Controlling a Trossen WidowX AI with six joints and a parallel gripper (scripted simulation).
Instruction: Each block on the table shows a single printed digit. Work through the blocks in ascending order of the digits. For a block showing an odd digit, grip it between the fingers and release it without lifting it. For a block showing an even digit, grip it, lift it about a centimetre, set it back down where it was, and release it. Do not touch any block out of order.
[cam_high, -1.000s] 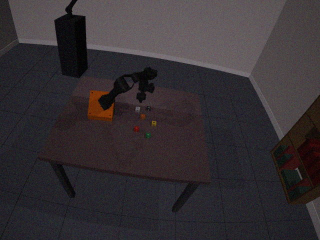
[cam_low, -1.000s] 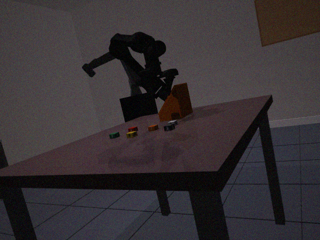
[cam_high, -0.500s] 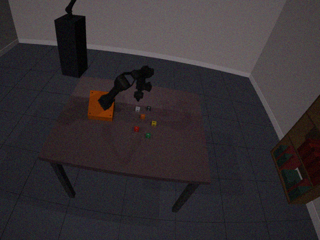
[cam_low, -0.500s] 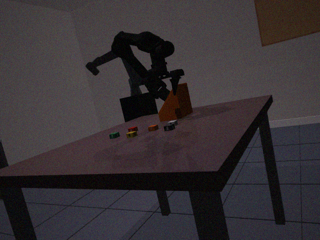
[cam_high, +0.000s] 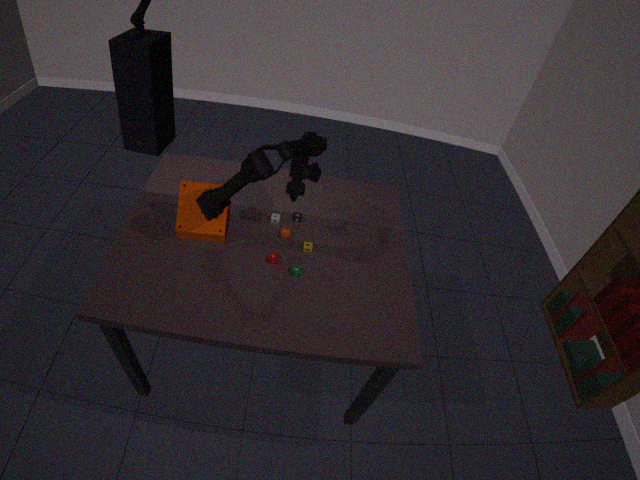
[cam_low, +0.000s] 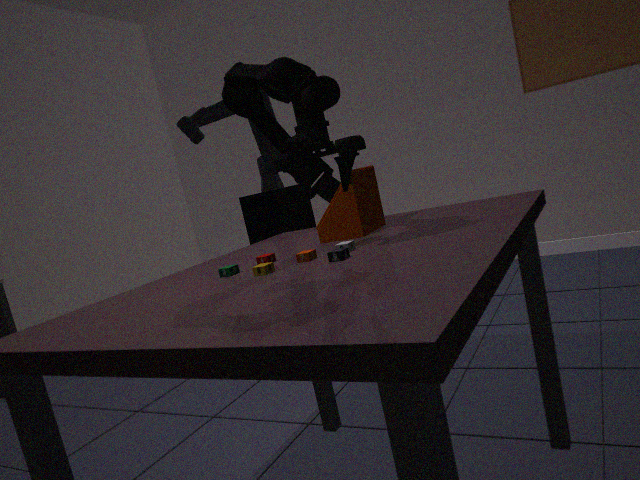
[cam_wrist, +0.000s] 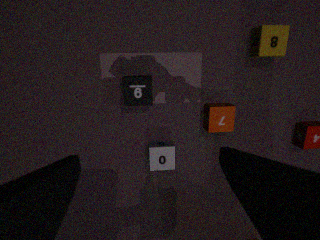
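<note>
The white block lies 12 cm below my gripper tip, 6 cm behind it and 2 cm to the right of it. The rest, counted from my gripper tip: yellow block 13 cm to the right, 12 cm below, 9 cm ahead; then orange block 12 cm below, 9 cm to the right; then dark block 12 cm below, 2 cm ahead, 1 cm to the left.
</note>
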